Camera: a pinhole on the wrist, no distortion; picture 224 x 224 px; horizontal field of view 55.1 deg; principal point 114.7 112.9 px. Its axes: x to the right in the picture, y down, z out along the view. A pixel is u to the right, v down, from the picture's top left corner.
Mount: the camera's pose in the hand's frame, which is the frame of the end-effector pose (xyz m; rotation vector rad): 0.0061 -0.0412 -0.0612 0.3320 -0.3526 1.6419
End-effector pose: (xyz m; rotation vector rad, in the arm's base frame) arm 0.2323 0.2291 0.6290 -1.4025 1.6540 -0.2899
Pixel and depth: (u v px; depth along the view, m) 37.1 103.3 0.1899
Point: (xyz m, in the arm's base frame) 0.4157 0.1807 0.6960
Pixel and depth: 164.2 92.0 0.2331
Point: 0.4222 0.2419 0.5808
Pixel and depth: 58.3 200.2 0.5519
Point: 0.7761 0.4013 0.8078
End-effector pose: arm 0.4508 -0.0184 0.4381 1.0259 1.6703 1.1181
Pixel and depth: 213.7 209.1 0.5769
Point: 1.0521 -0.1499 0.3005
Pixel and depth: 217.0 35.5 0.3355
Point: 0.7085 0.1586 0.3175
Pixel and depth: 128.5 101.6 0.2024
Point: 0.5478 -0.0002 0.2974
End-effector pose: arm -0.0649 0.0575 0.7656 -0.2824 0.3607 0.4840
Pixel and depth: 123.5 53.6 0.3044
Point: 0.1445 0.0446 0.9565
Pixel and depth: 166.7 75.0 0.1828
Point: 0.0348 0.0515 0.8765
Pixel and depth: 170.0 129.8 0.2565
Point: 0.0184 0.0422 0.9676
